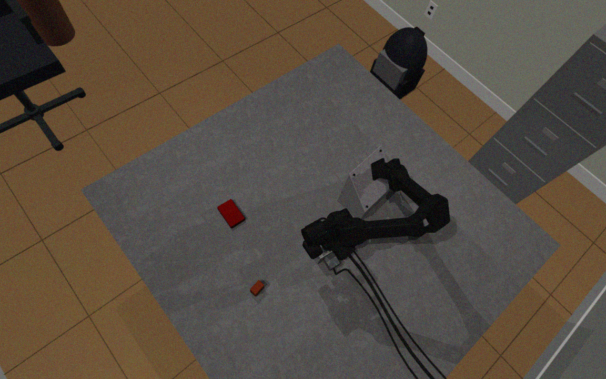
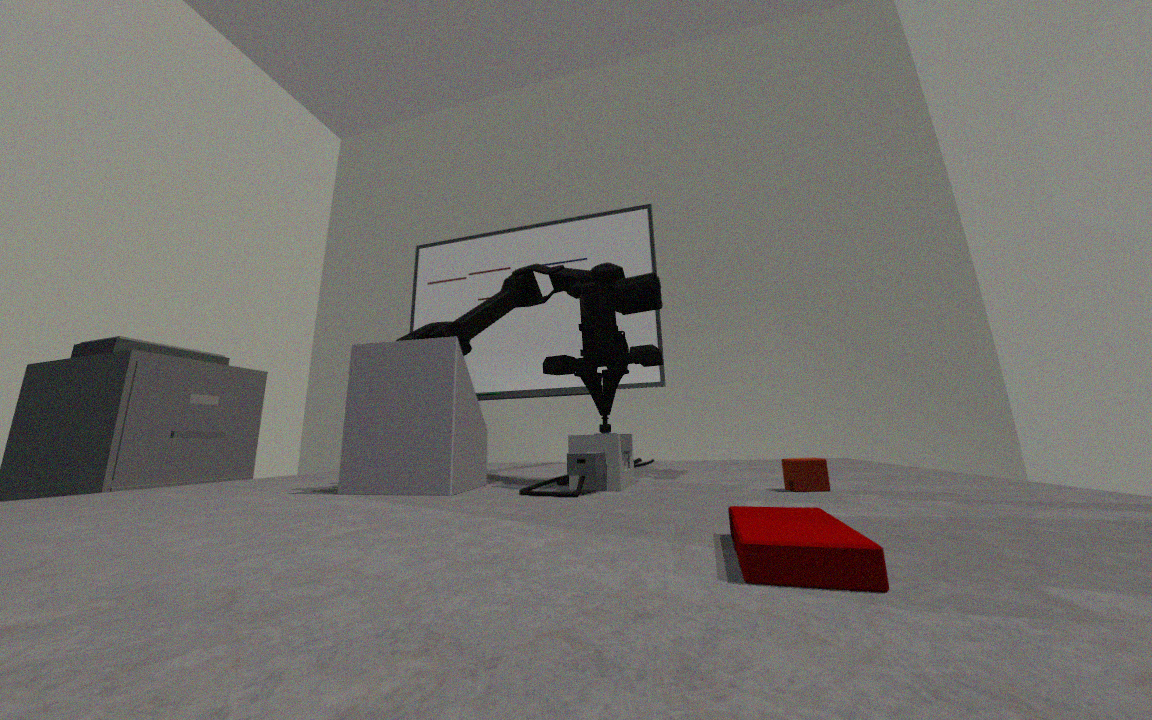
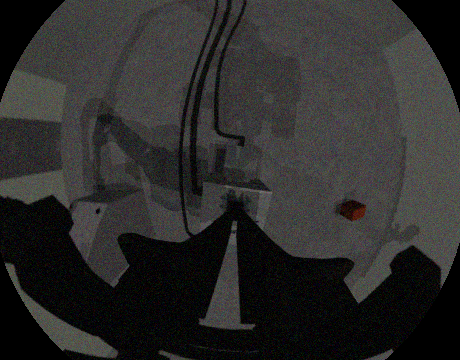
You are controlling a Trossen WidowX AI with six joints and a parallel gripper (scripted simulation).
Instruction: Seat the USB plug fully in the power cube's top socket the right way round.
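My gripper tip is now 20 mm above the USB plug. From my gripper tip the other things lie so: orange block (260 mm ahead, 90 mm below, 30 mm to the right); flat red block (310 mm to the right, 200 mm ahead, 100 mm below).
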